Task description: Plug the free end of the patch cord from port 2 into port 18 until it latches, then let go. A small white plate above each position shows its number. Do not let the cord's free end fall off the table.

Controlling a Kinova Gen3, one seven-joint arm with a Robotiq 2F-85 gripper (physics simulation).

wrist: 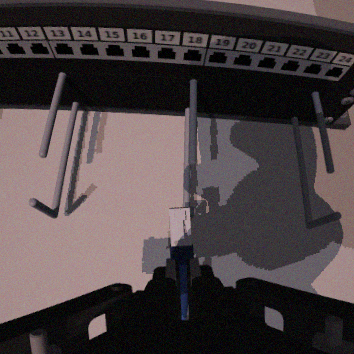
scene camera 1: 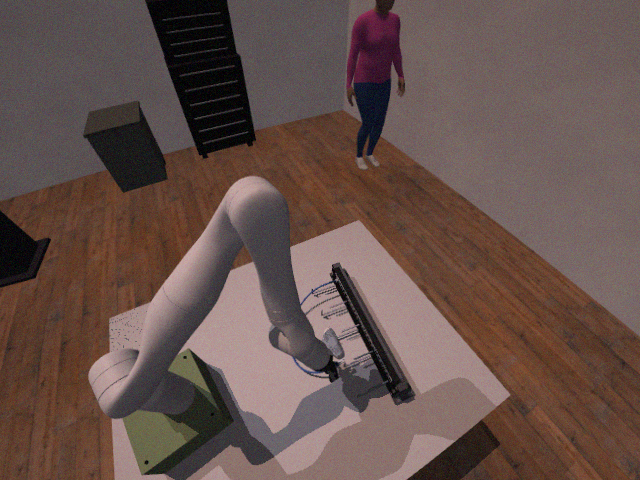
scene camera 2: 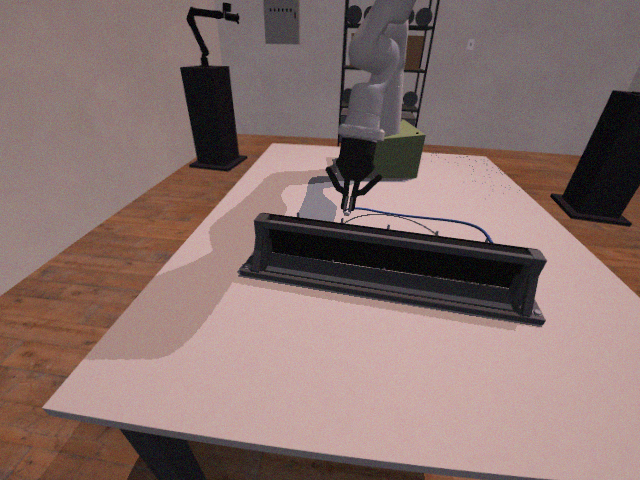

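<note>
My gripper is shut on the blue cord's plug, whose clear end points toward the patch panel. The plug is apart from the panel. In the wrist view, port 18 lies ahead of the plug and slightly to the right, under its number plate. A pair of grey rods stands out below port 18, between the port and the plug in that view. The blue cord arcs back to the panel's low-numbered end.
More grey rods stick out from the panel on both sides. A thin dark cord arcs behind the panel in the second scene view. The green base block stands on the white table. A person stands beyond the table.
</note>
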